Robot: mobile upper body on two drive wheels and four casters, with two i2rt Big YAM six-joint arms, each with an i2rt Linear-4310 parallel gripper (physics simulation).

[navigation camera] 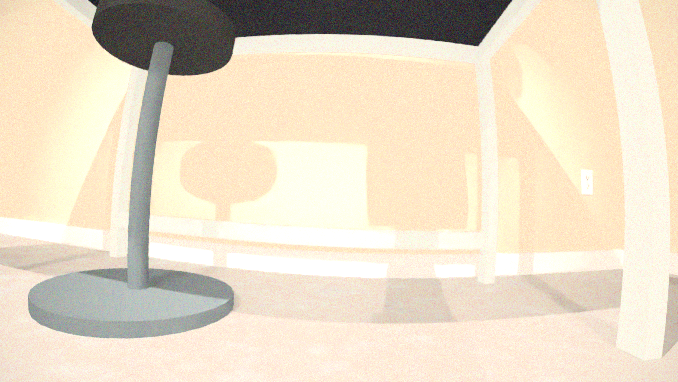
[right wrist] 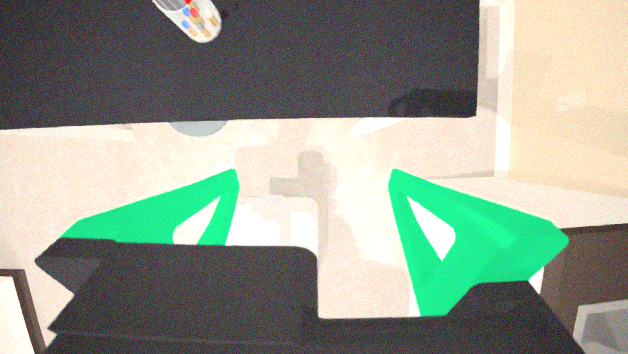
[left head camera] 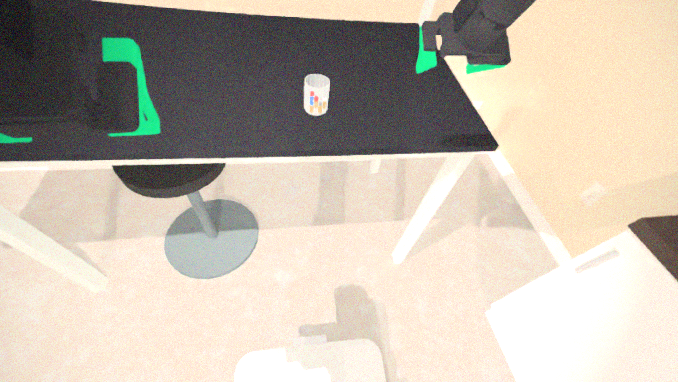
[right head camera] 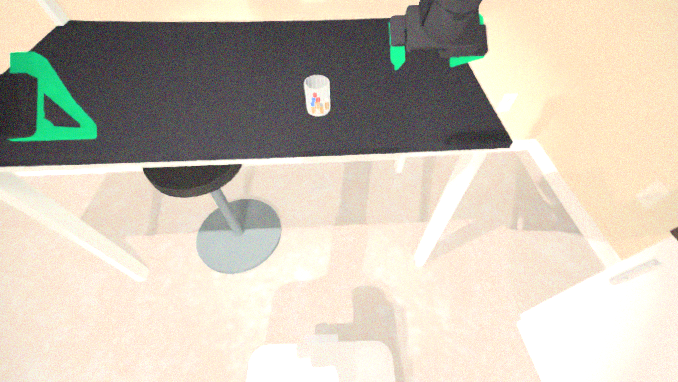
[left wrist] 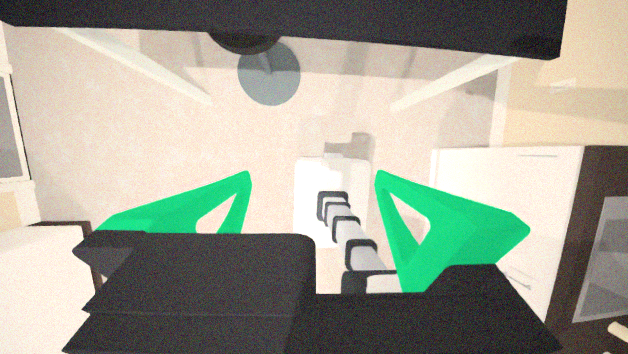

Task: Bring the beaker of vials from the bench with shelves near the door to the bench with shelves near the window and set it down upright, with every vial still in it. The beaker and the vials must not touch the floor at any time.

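A clear beaker [left head camera: 316, 95] [right head camera: 317, 96] [right wrist: 192, 19] with several small vials with red, blue and orange parts stands upright on the black bench top [left head camera: 240, 90] [right head camera: 200, 90] [right wrist: 300, 65]. My right gripper [left head camera: 460, 69] [right head camera: 424, 65] [right wrist: 313, 177] is open and empty, over the right end of the bench in both head views, to the right of the beaker and apart from it. My left gripper [left wrist: 313, 177] is open and empty; in the head views it is at the far left, partly cut off or hidden by its own arm. No shelves show in these views.
A round black stool [left head camera: 167, 180] [right head camera: 192, 181] [navigation camera: 165, 37] stands partly under the bench's front edge, on a grey disc base. White bench legs [left head camera: 432, 210] [navigation camera: 642, 200] stand nearby. A white cabinet [left head camera: 590, 310] [right head camera: 610, 320] [left wrist: 505, 185] with a dark top is at the right. Walls are behind and right of the bench.
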